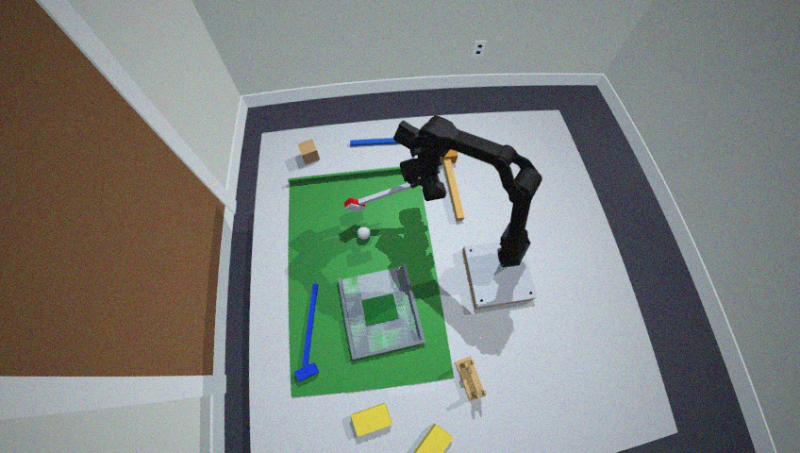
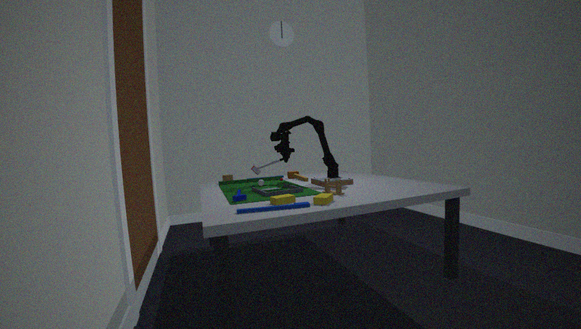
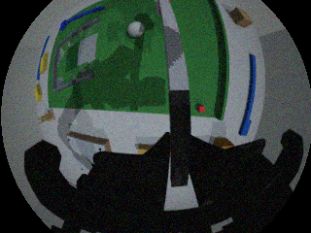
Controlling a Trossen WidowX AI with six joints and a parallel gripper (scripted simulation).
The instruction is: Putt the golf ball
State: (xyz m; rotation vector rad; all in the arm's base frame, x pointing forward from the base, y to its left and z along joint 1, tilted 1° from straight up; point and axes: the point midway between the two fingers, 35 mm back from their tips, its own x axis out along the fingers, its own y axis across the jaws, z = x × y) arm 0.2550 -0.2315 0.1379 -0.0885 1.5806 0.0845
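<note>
Now: the small red cube 13 cm below my gripper tip, 9 cm to the right of it and 1 cm ahead of it. Also, from my gripper tip: white golf ball 21 cm ahead, 12 cm below, 9 cm to the left; red putter 12 cm ahead, 2 cm to the left; green mat 23 cm ahead, 21 cm to the left, 14 cm below.
</note>
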